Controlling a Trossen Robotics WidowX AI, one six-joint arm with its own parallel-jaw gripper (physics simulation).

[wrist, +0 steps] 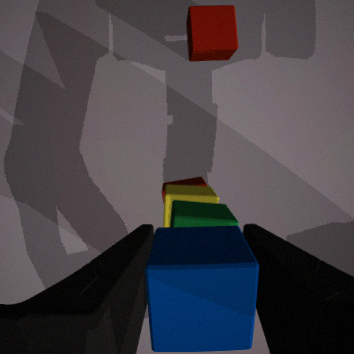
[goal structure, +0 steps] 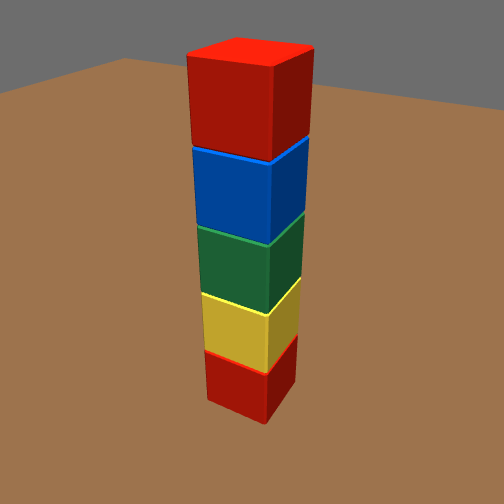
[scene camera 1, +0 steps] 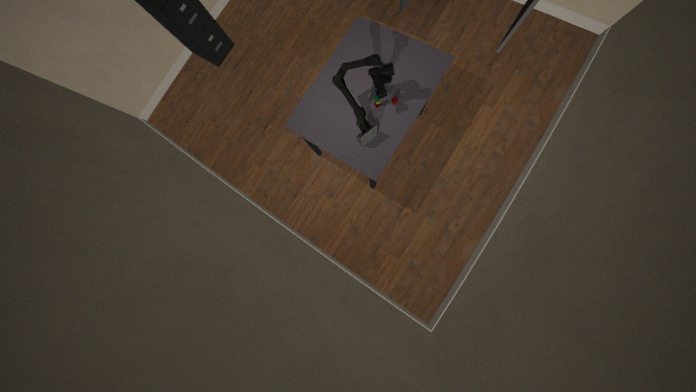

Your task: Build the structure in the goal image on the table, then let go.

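Where they show: gripper, fingertip midpoint: (wrist: pixel 197 235); arm's base, link origin: (scene camera 1: pixel 366 130).
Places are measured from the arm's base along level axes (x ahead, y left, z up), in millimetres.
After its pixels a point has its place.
My gripper (scene camera 1: pixel 380 94) {x 246, y 105, z 52 mm} (wrist: pixel 197 235) {x 246, y 105, z 52 mm} is shut on a blue cube (wrist: pixel 202 305) {x 234, y 112, z 75 mm}, with one finger on each side of it. In the wrist view a green block (wrist: pixel 202 214) {x 239, y 102, z 12 mm}, a yellow block (wrist: pixel 191 192) {x 244, y 103, z -23 mm} and a dark red block (wrist: pixel 185 183) {x 243, y 105, z -59 mm} show just beyond the blue cube, partly hidden by one another. In the scene view the green (scene camera 1: pixel 377 99) {x 213, y 101, z 13 mm}, yellow (scene camera 1: pixel 378 102) {x 224, y 100, z -33 mm} and red (scene camera 1: pixel 377 105) {x 215, y 100, z -61 mm} colours sit close together beside my gripper, like a stack. Whether the blue cube touches the green block is hidden. A separate red cube (scene camera 1: pixel 394 100) {x 321, y 28, z -49 mm} (wrist: pixel 212 33) {x 327, y 35, z -48 mm} lies apart on the table (scene camera 1: pixel 322 107) {x -73, y 430, z -81 mm}.
The arm's base plate (scene camera 1: pixel 368 136) {x -30, y -48, z 14 mm} stands on the table toward the lower edge in the scene view. The arm bends out to the left and over to the blocks. A dark cabinet (scene camera 1: pixel 205 37) stands on the floor at the upper left. Arm shadows cross the table.
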